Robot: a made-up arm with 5 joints.
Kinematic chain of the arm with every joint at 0, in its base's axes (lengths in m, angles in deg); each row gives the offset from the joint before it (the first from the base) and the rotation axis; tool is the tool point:
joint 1: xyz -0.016 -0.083 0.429 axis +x
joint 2: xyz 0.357 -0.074 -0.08 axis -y
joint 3: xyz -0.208 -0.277 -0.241 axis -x
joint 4: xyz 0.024 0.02 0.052 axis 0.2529 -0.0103 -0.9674
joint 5: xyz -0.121 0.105 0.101 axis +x
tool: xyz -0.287 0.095 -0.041
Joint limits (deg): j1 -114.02..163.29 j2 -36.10..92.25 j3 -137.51..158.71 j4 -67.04..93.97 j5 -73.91..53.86
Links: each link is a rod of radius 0.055 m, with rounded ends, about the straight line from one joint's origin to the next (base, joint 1, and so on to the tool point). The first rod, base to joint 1, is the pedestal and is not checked.
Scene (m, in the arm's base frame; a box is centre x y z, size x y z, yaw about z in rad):
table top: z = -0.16
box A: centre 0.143 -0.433 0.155 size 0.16 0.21 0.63 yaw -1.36
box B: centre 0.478 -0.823 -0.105 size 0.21 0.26 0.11 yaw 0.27
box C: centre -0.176 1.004 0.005 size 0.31 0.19 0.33 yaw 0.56
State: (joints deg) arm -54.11 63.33 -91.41 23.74 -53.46
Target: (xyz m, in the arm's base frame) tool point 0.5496 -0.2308 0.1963
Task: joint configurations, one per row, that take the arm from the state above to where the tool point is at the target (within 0.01 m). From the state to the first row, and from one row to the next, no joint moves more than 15 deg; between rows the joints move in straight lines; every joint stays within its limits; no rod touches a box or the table.
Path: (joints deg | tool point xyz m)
1: -58.41 66.95 -77.33 24.37 -56.02 | 0.0834 -0.7149 0.4582
2: -62.71 70.56 -63.25 24.99 -58.57 | 0.1205 -0.6922 0.4315
3: -67.01 74.18 -49.17 25.62 -61.13 | 0.1759 -0.6808 0.4055
4: -71.31 77.79 -35.09 26.25 -63.68 | 0.2481 -0.6779 0.3872
5: -75.61 81.40 -21.01 26.87 -66.24 | 0.3347 -0.6793 0.3820
6: -79.90 85.02 -6.93 27.50 -68.80 | 0.4321 -0.6794 0.3932
7: -84.20 88.64 7.15 28.13 -71.35 | 0.5355 -0.6729 0.4221
8: -88.50 92.25 21.23 28.75 -73.91 | 0.6397 -0.6550 0.4679
9: -80.43 92.25 19.70 40.46 -68.06 | 0.6358 -0.5789 0.3326
10: -72.35 92.25 18.16 52.18 -62.22 | 0.6183 -0.4705 0.2379
11: -64.28 92.25 16.62 63.89 -56.37 | 0.5888 -0.3479 0.1922
12: -56.20 92.25 15.08 75.60 -50.53 | 0.5496 -0.2308 0.1963

